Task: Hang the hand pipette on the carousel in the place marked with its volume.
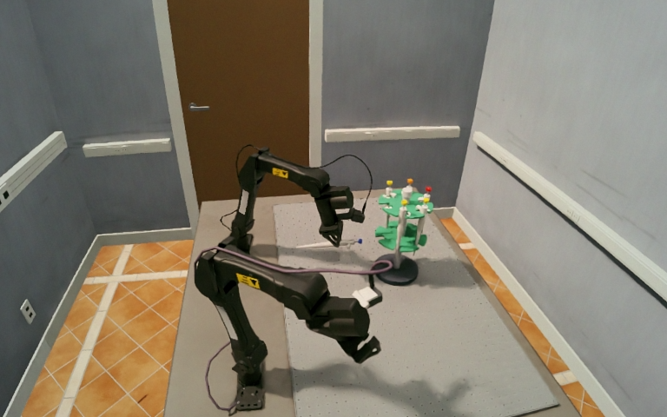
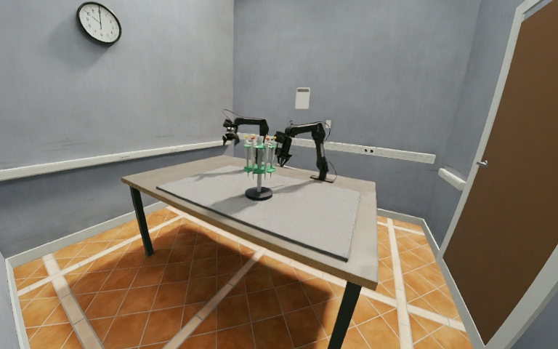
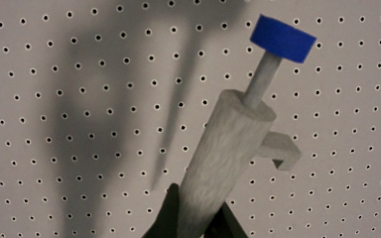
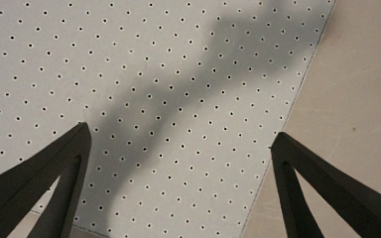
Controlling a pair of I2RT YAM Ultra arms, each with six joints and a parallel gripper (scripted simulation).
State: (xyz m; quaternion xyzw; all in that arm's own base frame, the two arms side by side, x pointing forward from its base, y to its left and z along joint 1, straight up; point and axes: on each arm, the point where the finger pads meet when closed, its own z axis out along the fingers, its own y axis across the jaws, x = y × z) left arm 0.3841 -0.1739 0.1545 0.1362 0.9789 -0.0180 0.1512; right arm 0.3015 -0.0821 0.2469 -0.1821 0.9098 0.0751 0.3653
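The pipette lies 3 cm behind my left hand and 1 cm below it.
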